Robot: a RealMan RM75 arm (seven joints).
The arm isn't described. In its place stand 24 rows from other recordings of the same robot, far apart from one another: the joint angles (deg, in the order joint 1, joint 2, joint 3, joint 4, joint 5, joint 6, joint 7), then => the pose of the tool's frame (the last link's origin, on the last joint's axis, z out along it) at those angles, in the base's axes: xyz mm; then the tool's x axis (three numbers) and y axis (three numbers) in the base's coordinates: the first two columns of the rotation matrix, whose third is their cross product.
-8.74, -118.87, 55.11, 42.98, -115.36, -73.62, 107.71 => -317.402 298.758 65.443 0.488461 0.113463 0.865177 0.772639 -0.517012 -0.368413
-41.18, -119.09, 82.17, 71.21, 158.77, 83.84, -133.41 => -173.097 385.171 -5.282 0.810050 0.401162 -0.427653 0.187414 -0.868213 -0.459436
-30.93, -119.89, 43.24, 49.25, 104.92, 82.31, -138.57 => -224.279 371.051 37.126 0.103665 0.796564 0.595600 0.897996 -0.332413 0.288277
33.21, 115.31, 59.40, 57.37, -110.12, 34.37, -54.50 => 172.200 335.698 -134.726 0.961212 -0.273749 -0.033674 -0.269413 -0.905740 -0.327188
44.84, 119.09, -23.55, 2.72, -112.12, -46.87, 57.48 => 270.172 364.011 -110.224 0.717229 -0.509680 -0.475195 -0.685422 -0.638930 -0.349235
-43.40, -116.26, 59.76, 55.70, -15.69, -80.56, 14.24 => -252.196 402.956 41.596 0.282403 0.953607 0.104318 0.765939 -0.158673 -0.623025
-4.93, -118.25, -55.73, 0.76, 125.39, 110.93, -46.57 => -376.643 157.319 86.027 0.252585 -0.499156 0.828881 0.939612 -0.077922 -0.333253
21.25, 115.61, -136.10, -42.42, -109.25, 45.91, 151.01 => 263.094 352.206 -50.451 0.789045 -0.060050 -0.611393 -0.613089 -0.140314 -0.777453
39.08, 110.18, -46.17, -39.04, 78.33, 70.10, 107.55 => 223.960 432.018 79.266 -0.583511 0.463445 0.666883 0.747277 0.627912 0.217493
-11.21, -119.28, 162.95, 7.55, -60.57, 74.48, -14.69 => -365.017 220.085 -53.505 0.684786 0.141075 0.714958 0.718056 -0.298030 -0.628947
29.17, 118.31, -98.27, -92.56, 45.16, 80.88, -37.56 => 103.083 309.612 -41.328 0.953727 -0.271307 0.129604 -0.234041 -0.940466 -0.246471
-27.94, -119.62, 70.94, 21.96, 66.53, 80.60, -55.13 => -230.988 320.250 -49.997 0.648773 0.124769 0.750684 0.417524 -0.883091 -0.214067
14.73, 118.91, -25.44, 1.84, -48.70, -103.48, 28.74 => 350.392 228.862 59.041 0.433268 0.440962 -0.786022 -0.852941 -0.081124 -0.515666
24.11, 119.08, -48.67, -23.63, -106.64, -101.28, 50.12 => 267.960 247.297 -40.881 0.772405 -0.100258 -0.627167 -0.158538 -0.986639 -0.037529
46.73, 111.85, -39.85, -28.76, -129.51, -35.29, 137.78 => 285.268 478.875 69.941 0.279778 -0.591778 -0.755991 -0.932932 0.018301 -0.359586
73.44, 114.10, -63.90, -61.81, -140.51, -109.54, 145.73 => -10.327 392.029 33.727 0.869730 -0.395427 0.295309 -0.369552 -0.918394 -0.141367
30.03, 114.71, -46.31, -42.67, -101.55, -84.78, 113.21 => 245.770 362.826 46.126 0.451726 -0.637218 -0.624417 -0.784848 -0.616630 0.061484
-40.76, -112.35, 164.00, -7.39, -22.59, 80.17, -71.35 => -278.675 345.670 -26.496 0.614685 0.508555 0.602938 0.674435 -0.735249 -0.067421
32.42, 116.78, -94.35, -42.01, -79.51, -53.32, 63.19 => 189.200 362.429 -83.163 0.956115 0.089100 -0.279117 -0.016435 -0.934830 -0.354715
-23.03, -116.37, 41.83, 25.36, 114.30, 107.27, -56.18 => -285.877 237.851 -12.299 0.772704 0.201804 0.601833 0.222636 -0.974049 0.040768
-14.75, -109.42, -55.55, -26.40, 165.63, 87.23, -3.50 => -271.836 281.130 21.081 0.656015 -0.485000 0.578289 0.345771 -0.487941 -0.801471
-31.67, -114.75, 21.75, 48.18, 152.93, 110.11, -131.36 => -317.161 279.927 63.409 0.162925 0.983478 0.078906 0.984054 -0.167762 0.059111
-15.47, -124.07, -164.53, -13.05, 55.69, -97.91, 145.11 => -345.012 246.859 74.246 0.442343 -0.478626 0.758453 0.843225 -0.066080 -0.533484
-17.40, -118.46, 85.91, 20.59, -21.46, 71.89, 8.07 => -345.517 322.828 83.206 0.843349 -0.278344 0.459659 0.527805 0.268418 -0.805838
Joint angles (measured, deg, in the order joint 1, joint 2, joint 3, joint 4, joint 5, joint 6, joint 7), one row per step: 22.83, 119.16, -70.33, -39.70, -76.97, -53.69, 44.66; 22.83, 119.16, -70.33, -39.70, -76.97, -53.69, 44.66; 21.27, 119.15, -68.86, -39.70, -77.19, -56.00, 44.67; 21.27, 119.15, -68.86, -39.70, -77.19, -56.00, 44.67; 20.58, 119.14, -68.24, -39.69, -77.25, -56.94, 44.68; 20.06, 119.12, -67.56, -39.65, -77.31, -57.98, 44.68; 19.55, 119.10, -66.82, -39.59, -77.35, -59.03, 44.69; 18.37, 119.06, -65.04, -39.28, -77.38, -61.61, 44.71; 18.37, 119.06, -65.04, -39.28, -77.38, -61.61, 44.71; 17.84, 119.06, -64.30, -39.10, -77.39, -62.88, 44.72; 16.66, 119.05, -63.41, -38.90, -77.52, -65.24, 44.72; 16.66, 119.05, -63.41, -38.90, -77.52, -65.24, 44.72; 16.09, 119.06, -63.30, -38.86, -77.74, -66.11, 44.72; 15.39, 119.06, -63.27, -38.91, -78.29, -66.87, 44.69
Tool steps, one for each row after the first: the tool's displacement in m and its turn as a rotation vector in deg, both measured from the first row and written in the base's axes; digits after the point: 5 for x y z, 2 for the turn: 0.00000, 0.00000, 0.00000, 0.00, 0.00, 0.00; 0.00787, -0.00881, 0.00359, -0.13, 1.36, -0.59; 0.00787, -0.00881, 0.00359, -0.13, 1.36, -0.59; 0.01141, -0.01271, 0.00521, -0.14, 1.94, -0.91; 0.01389, -0.01594, 0.00699, -0.16, 2.57, -1.02; 0.01641, -0.01912, 0.00896, -0.12, 3.25, -1.17; 0.02236, -0.02712, 0.01333, -0.06, 5.00, -1.55; 0.02236, -0.02712, 0.01333, -0.06, 5.00, -1.55; 0.02466, -0.03111, 0.01483, -0.14, 5.85, -1.63; 0.02884, -0.03994, 0.01627, -0.64, 7.14, -1.61; 0.02884, -0.03994, 0.01627, -0.64, 7.14, -1.61; 0.03073, -0.04429, 0.01578, -1.09, 7.43, -1.59; 0.03349, -0.04944, 0.01481, -1.70, 7.35, -1.64
